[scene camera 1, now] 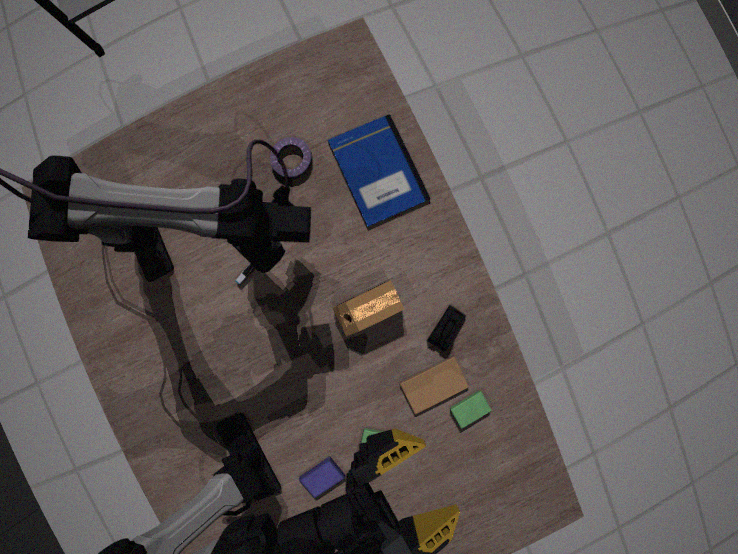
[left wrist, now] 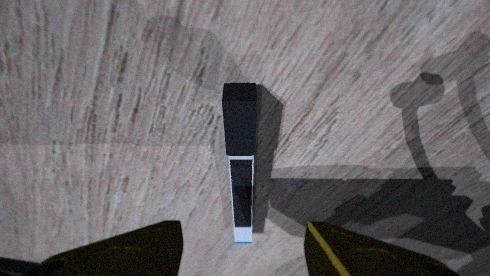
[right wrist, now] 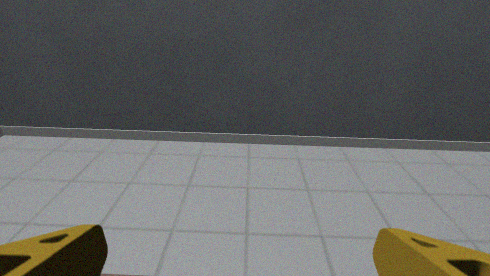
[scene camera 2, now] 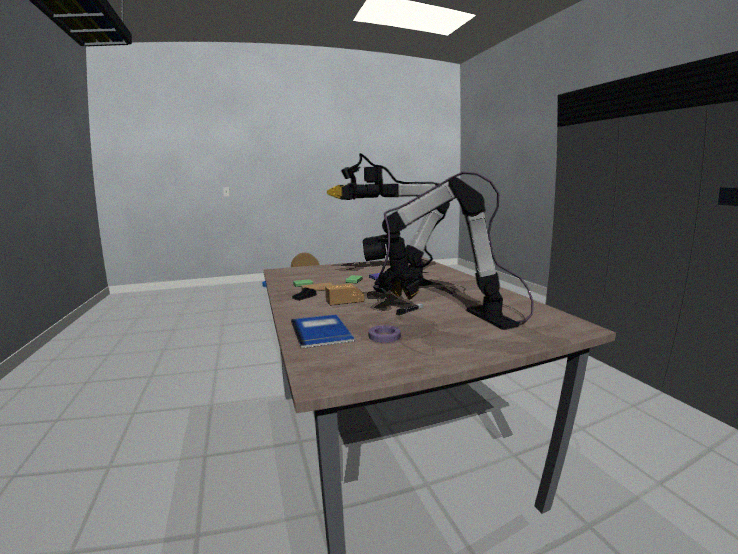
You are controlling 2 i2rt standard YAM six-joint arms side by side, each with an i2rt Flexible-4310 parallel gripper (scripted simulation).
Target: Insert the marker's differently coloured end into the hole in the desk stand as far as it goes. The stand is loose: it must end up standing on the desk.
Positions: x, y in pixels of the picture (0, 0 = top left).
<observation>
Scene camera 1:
left gripper: 258, 251
right gripper: 442, 476
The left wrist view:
left gripper: 243, 232
marker: 239, 101
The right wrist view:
right gripper: 241, 239
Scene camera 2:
left gripper: 404, 297
</observation>
